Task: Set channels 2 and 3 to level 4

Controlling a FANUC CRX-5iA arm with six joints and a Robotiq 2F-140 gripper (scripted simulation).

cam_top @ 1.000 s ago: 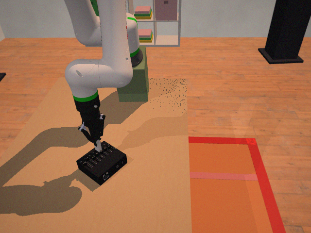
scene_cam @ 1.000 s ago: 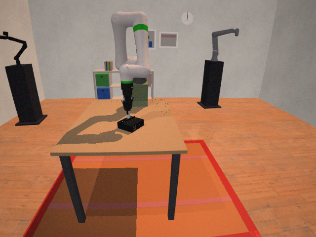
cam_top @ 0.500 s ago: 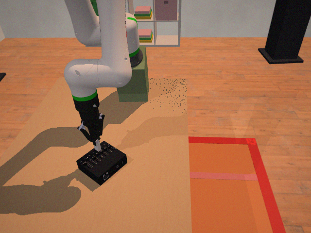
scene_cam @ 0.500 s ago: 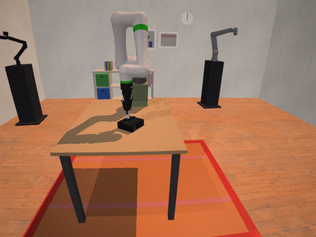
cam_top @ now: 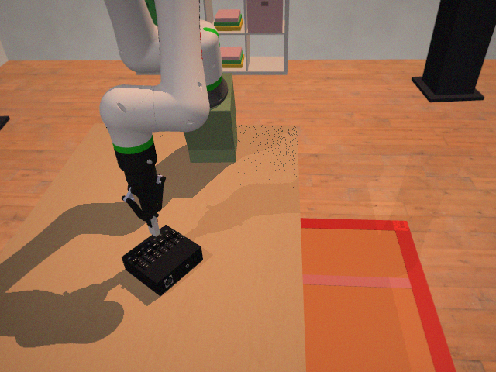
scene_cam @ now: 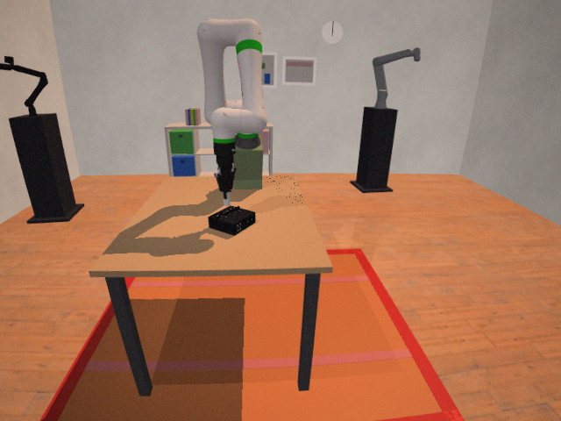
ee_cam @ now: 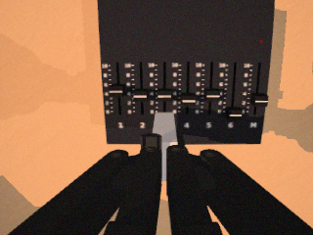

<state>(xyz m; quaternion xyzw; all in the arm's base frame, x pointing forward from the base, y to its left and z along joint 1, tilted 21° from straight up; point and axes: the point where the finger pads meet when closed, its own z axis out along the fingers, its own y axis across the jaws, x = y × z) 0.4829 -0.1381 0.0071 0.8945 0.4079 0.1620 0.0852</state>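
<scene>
My gripper is now 20 mm short of the channel 3 fader cap, 20 mm to the right of it and 50 mm above it. Round my hand: channel 1 fader cap: 10 mm behind, 50 mm to the left, 50 mm below; channel 2 fader cap: 30 mm to the left, 50 mm below; channel 6 fader cap: 50 mm ahead, 40 mm to the right, 50 mm below.
</scene>
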